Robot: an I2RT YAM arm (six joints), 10 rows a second.
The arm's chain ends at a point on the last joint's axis. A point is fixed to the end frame.
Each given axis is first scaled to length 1.
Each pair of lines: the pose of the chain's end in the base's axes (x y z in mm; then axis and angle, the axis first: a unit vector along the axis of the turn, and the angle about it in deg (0 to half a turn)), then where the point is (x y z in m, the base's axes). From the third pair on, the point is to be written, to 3 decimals.
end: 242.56 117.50 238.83 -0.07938 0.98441 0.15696 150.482
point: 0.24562 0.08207 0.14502
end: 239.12 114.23 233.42 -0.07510 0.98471 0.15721 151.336
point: 0.24047 0.07891 0.13953
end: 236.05 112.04 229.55 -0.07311 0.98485 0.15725 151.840
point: 0.236 0.077 0.136
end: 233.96 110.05 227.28 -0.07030 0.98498 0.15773 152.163
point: 0.234 0.075 0.133
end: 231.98 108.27 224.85 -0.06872 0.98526 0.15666 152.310
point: 0.231 0.073 0.131
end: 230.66 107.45 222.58 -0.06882 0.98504 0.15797 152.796
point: 0.229 0.072 0.129
